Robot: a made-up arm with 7 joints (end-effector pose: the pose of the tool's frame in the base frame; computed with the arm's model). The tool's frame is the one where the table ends. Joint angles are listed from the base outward.
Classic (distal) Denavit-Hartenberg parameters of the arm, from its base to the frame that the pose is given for. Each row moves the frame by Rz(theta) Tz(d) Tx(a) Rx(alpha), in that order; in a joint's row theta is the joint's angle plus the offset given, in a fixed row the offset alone. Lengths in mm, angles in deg.
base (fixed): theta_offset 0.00, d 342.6, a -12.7, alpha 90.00
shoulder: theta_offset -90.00, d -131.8, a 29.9, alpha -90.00
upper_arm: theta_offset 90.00, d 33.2, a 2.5, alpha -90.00
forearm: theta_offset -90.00, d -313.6, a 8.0, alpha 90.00
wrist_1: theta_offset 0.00, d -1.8, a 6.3, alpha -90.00
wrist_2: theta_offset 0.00, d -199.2, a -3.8, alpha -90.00
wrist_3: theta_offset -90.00, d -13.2, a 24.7, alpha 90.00
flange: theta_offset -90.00, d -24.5, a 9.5, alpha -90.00
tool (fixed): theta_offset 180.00, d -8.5, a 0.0, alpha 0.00
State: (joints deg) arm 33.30 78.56 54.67 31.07 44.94 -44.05 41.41
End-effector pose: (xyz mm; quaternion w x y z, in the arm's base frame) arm 102.1 582.4 374.4 0.0407 -0.3208 -0.9400 0.1091
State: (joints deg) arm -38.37 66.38 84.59 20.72 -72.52 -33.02 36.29
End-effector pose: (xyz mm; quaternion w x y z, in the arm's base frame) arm -82.4 588.0 177.7 0.8610 0.2796 -0.1989 0.3754
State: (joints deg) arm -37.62 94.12 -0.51 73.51 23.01 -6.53 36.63
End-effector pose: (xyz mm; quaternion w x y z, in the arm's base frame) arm 146.3 463.2 194.5 0.9682 -0.0517 -0.1728 0.1733
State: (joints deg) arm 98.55 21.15 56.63 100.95 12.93 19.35 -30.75
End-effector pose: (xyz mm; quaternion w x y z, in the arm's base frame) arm 163.3 368.1 518.4 0.5595 0.5468 0.4984 -0.3737
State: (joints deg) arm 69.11 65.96 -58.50 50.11 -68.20 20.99 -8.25
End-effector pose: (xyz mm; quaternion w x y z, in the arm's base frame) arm 337.8 476.4 304.2 0.5150 0.5354 -0.6557 -0.1347
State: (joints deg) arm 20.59 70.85 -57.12 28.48 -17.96 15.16 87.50
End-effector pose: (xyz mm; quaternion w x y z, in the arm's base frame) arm 153.1 524.0 104.8 0.7967 0.2393 0.3441 0.4355
